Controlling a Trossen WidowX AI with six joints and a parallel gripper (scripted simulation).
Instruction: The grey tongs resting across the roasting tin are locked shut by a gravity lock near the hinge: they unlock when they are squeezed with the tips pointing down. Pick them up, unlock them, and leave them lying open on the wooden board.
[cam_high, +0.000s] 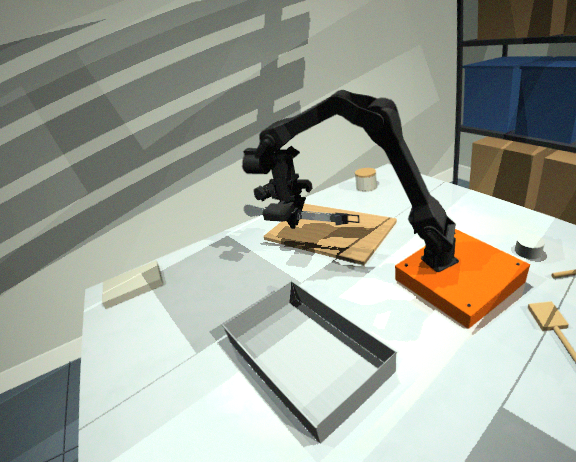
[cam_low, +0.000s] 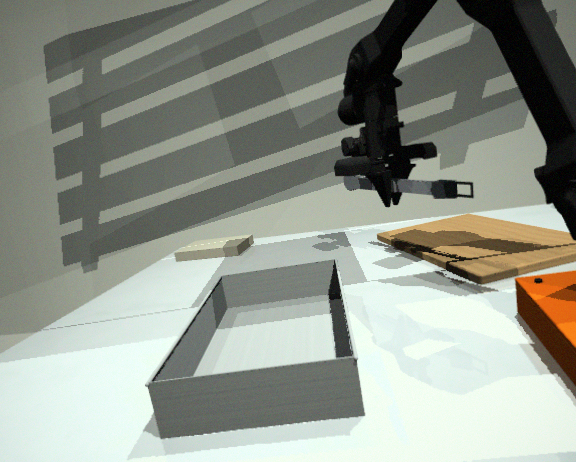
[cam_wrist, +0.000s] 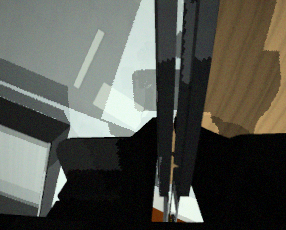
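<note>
Now: gripper tip 13 cm past the wooden board, 9 cm to the left of it and 10 cm above it. From my gripper tip the other things lie so: cream block (50 cm ahead, 15 cm to the right, 9 cm below); then wooden-lidded jar (39 cm behind, 29 cm to the right, 7 cm below); then roasting tin (11 cm ahead, 33 cm to the left, 8 cm below).
</note>
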